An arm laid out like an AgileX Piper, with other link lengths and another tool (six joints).
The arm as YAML. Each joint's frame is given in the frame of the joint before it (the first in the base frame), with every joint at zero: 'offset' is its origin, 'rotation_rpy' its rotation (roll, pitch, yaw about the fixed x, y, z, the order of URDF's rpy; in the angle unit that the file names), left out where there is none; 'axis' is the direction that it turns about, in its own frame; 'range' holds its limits. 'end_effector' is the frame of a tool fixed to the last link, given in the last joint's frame.
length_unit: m
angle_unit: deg
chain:
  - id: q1
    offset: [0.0, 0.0, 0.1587]
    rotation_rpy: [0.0, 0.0, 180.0]
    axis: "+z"
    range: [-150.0, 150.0]
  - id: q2
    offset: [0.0, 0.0, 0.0]
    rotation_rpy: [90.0, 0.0, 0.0]
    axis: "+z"
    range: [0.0, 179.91]
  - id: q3
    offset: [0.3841, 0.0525, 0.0]
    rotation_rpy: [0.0, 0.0, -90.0]
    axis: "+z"
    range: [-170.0, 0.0]
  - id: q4
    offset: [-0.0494, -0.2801, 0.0]
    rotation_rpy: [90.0, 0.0, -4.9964]
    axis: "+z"
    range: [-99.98, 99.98]
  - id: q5
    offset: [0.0, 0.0, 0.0]
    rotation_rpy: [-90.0, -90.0, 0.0]
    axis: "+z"
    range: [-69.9, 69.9]
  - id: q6
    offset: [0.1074, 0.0, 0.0]
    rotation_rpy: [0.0, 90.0, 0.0]
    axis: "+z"
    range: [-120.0, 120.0]
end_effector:
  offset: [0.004, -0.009, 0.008]
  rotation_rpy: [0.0, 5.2, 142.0]
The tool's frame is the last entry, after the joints.
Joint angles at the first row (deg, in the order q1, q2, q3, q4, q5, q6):
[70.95 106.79 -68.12 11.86 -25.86 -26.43]
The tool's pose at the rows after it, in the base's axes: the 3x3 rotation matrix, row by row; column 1 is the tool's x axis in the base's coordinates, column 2 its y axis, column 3 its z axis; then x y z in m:
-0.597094 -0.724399 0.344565; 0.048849 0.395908 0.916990; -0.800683 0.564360 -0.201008; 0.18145 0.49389 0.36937
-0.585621 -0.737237 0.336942; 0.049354 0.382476 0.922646; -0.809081 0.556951 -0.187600; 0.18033 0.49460 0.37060
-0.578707 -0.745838 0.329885; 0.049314 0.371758 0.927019; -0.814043 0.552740 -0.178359; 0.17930 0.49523 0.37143
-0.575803 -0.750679 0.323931; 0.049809 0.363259 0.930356; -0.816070 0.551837 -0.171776; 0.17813 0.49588 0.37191
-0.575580 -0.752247 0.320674; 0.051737 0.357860 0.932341; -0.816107 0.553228 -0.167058; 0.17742 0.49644 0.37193
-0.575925 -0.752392 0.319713; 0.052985 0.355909 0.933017; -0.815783 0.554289 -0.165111; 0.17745 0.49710 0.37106
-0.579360 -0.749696 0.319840; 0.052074 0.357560 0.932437; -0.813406 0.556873 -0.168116; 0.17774 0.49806 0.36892
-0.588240 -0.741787 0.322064; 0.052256 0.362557 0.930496; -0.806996 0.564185 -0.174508; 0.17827 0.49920 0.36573
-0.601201 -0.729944 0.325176; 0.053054 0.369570 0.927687; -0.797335 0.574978 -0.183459; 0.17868 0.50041 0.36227
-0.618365 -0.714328 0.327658; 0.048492 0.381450 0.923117; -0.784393 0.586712 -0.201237; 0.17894 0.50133 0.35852
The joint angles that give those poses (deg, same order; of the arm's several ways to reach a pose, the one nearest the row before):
[70.95 106.83 -68.08 10.10 -26.75 -25.77]
[70.96 106.87 -68.06 8.58 -27.54 -25.07]
[70.97 106.92 -68.06 7.40 -28.08 -24.41]
[71.04 106.96 -68.06 6.61 -28.48 -23.84]
[71.10 107.03 -68.06 6.23 -28.81 -23.43]
[71.11 107.19 -68.08 6.07 -29.06 -23.23]
[71.13 107.45 -68.10 6.17 -29.11 -23.10]
[71.18 107.79 -68.12 6.70 -29.06 -22.99]
[71.28 108.13 -68.16 7.55 -28.83 -22.87]
[71.39 108.39 -68.24 8.64 -27.98 -22.84]

